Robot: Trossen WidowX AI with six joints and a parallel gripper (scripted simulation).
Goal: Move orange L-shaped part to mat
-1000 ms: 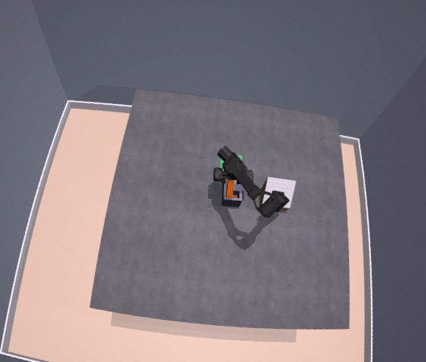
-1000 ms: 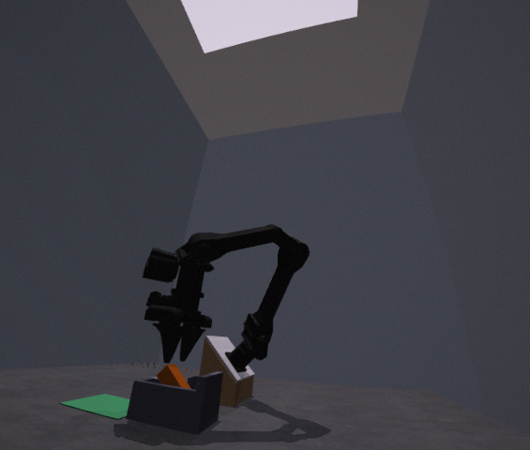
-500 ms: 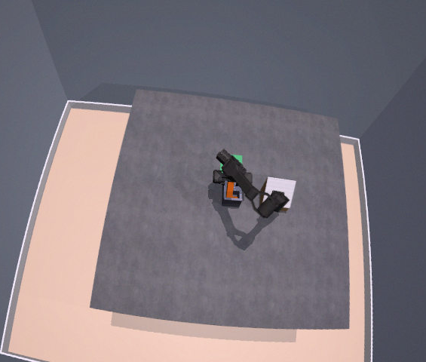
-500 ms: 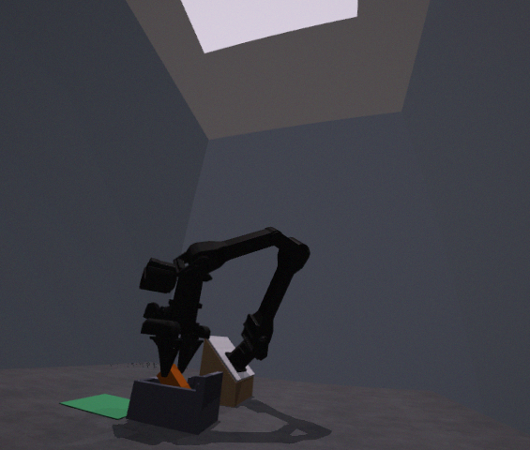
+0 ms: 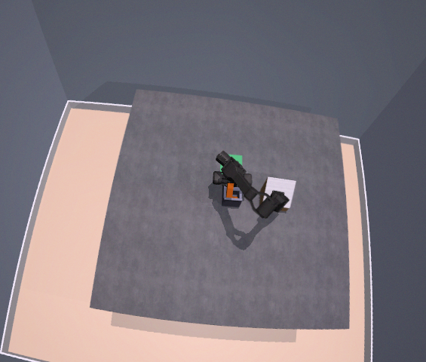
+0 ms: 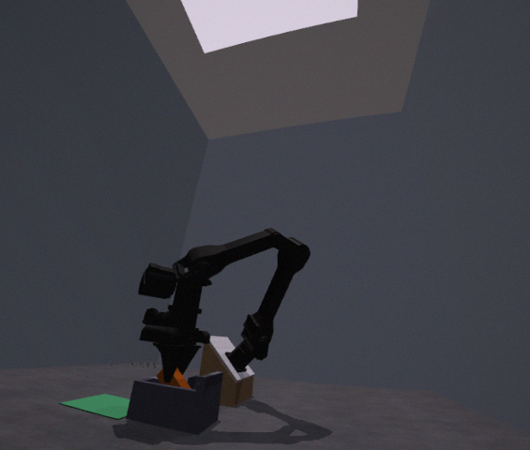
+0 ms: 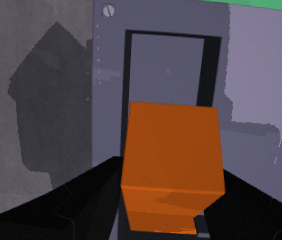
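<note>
The green mat is 150 mm to the right of my gripper tip and 80 mm below it. The rest, counted from my gripper tip: orange L-shaped part: 20 mm behind, 30 mm to the left, 30 mm below.
</note>
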